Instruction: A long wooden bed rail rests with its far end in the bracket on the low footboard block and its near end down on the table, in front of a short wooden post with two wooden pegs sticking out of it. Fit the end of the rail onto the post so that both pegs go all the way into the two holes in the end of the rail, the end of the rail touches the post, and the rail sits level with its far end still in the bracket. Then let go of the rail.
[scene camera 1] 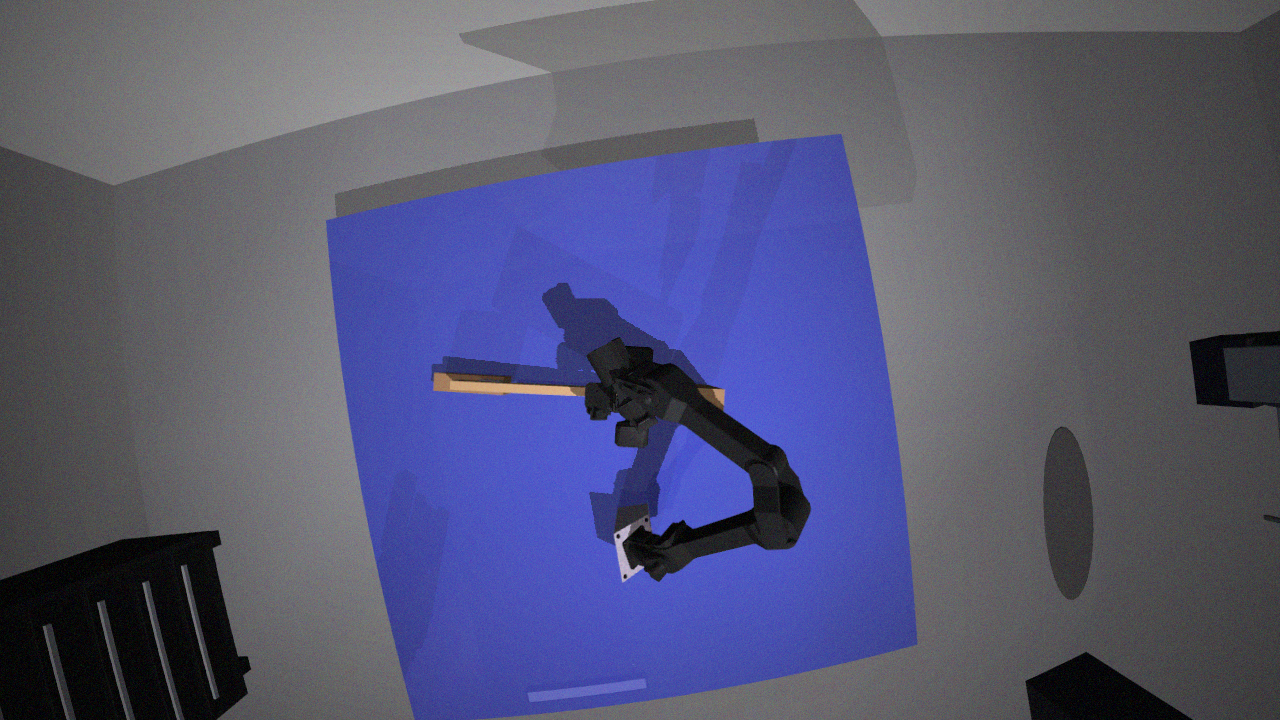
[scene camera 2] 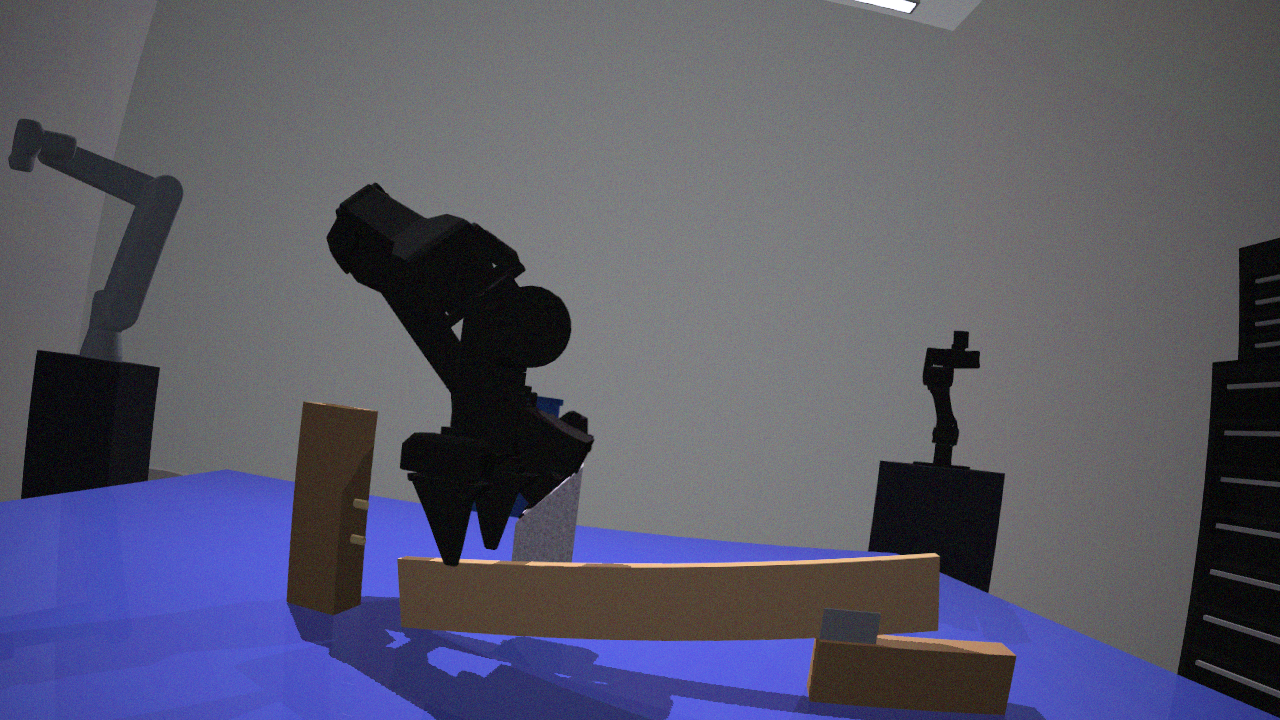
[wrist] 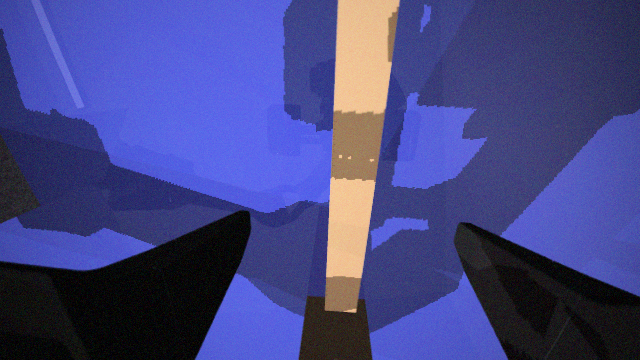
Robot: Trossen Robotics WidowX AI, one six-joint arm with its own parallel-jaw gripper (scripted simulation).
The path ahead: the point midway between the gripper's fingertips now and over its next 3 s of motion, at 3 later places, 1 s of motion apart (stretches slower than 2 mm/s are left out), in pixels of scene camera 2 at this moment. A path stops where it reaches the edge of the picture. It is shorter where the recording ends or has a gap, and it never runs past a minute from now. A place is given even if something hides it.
My gripper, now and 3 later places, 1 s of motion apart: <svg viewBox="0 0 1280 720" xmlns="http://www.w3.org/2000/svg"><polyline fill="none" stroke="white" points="471,556 466,610 464,610 463,594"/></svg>
